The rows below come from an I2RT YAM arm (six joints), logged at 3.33 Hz.
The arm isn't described. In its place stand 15 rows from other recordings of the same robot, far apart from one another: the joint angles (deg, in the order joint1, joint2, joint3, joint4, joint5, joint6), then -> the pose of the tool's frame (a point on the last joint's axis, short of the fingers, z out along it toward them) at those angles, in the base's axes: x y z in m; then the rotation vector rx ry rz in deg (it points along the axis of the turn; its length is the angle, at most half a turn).
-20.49 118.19 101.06 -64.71 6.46 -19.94 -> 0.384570, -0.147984, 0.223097, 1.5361, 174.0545, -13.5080
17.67 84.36 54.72 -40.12 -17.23 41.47 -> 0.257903, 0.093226, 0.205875, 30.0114, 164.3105, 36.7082
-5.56 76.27 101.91 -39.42 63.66 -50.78 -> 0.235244, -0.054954, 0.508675, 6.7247, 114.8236, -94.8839
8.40 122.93 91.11 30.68 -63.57 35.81 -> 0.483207, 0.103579, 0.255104, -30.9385, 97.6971, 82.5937
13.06 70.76 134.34 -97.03 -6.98 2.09 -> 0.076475, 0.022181, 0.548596, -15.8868, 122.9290, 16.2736
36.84 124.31 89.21 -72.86 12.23 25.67 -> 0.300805, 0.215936, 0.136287, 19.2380, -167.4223, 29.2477
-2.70 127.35 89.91 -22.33 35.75 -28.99 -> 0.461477, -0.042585, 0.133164, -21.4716, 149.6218, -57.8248
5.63 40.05 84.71 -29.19 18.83 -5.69 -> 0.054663, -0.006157, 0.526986, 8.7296, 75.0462, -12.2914
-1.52 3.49 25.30 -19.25 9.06 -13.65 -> 0.070532, -0.007479, 0.281177, -2.0407, 87.9741, -18.9922
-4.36 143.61 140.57 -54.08 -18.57 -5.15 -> 0.538152, -0.029660, 0.226563, -7.9722, 144.5463, 20.0217
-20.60 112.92 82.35 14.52 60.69 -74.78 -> 0.412306, -0.188139, 0.258437, -7.5753, 131.1721, -114.3182
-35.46 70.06 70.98 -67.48 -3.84 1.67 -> 0.178571, -0.124259, 0.325119, 48.7689, 148.6239, -4.4132
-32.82 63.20 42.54 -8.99 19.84 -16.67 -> 0.199170, -0.142832, 0.265671, 29.9413, 121.1582, -49.9388
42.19 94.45 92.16 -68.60 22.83 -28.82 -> 0.248337, 0.206457, 0.325943, -86.3579, 130.1839, -28.2506
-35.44 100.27 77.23 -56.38 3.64 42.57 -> 0.272532, -0.196739, 0.224933, 106.8552, 131.1409, -4.3909
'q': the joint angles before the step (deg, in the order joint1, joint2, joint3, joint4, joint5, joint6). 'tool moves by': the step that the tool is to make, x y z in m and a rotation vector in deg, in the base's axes. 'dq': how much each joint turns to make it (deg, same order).
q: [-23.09, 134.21, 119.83, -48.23, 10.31, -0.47]
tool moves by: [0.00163, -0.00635, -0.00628, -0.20, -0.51, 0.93]
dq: [-0.64, 0.85, -0.09, 1.73, -0.75, -1.40]
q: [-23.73, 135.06, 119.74, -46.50, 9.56, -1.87]
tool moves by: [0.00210, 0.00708, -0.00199, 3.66, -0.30, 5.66]
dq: [0.44, 0.09, -0.05, -0.69, -5.51, -3.02]
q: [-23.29, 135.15, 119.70, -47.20, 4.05, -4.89]
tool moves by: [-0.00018, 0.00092, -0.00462, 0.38, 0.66, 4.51]
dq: [-0.06, 0.16, -0.66, 0.26, -2.16, -4.04]
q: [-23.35, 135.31, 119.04, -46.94, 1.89, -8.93]
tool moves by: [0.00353, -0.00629, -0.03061, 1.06, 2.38, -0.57]
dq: [-0.49, 3.67, 0.00, 1.06, 0.02, 0.08]
